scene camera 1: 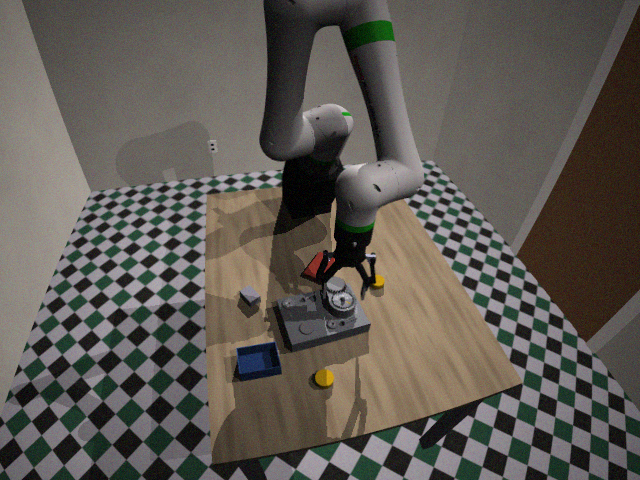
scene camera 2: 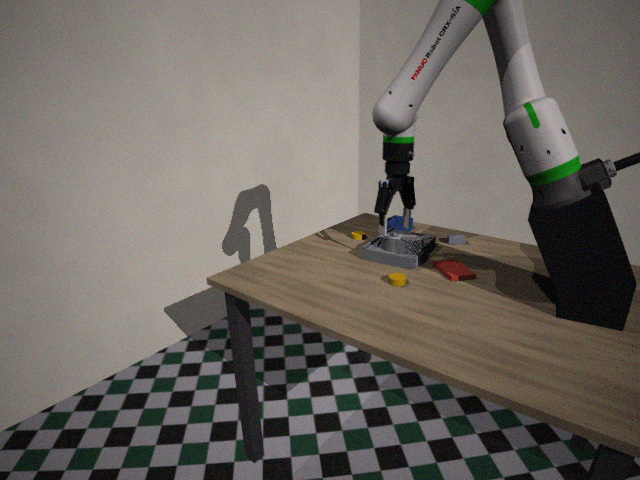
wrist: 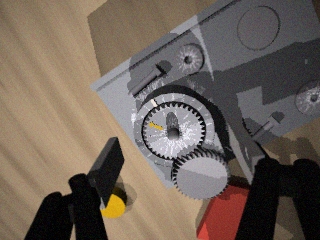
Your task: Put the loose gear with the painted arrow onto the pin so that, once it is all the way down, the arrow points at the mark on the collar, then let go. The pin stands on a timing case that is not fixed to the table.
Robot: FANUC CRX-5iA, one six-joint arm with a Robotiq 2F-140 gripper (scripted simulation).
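Observation:
Scene camera 1: gripper visible. Wrist view: gripper as well. Also in the pictures: grey timing case, blue tray.

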